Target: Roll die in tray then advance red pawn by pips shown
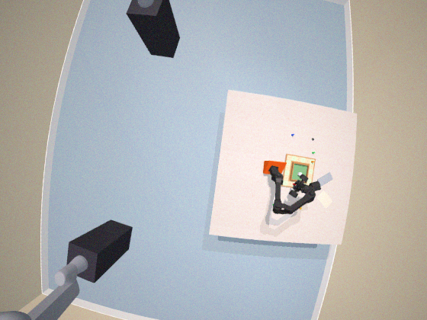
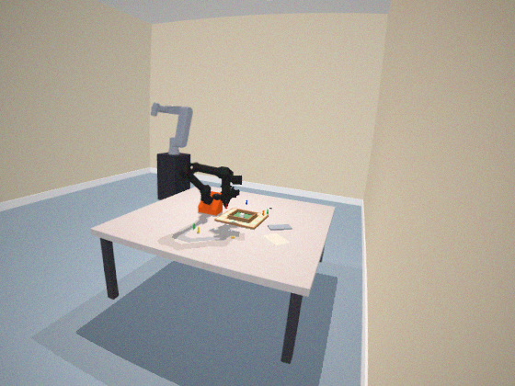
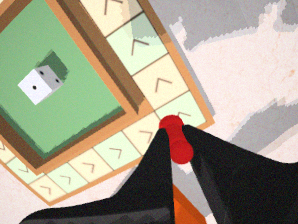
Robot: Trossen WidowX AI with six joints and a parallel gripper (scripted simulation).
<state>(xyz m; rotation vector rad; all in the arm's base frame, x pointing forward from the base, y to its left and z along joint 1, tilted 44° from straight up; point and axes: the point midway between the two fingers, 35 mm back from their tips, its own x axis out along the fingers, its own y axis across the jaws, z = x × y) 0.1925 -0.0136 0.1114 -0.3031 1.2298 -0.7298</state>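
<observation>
My gripper tip is 10 cm to the right of the white die, 7 cm short of it and 7 cm above it. The rest, counted from my gripper tip: yellow pawn: 25 cm to the right, 8 cm below, 3 cm behind; green tray: 11 cm to the left, 9 cm below, 7 cm ahead; red pawn: 1 cm above.
</observation>
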